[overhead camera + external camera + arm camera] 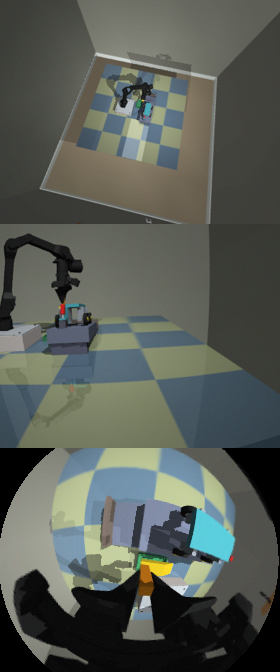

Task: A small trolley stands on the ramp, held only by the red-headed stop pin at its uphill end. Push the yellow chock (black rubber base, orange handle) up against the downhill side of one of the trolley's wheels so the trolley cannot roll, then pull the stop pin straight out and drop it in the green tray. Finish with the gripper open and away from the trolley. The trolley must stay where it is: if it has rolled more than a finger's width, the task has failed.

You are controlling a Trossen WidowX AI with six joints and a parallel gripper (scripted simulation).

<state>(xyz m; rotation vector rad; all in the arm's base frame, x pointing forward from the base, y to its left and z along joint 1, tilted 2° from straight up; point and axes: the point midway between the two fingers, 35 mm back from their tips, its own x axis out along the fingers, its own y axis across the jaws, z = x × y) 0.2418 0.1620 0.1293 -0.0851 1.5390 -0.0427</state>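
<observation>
My gripper tip is now 7 cm short of the red-headed stop pin, 28 cm to the left of it and 2 cm above it. The rest, counted from my gripper tip: green tray: 4 cm behind, 6 cm to the right, 16 cm below; yellow chock: 2 cm to the right, 1 cm below; trolley: 9 cm ahead, 16 cm to the right, 4 cm below.
</observation>
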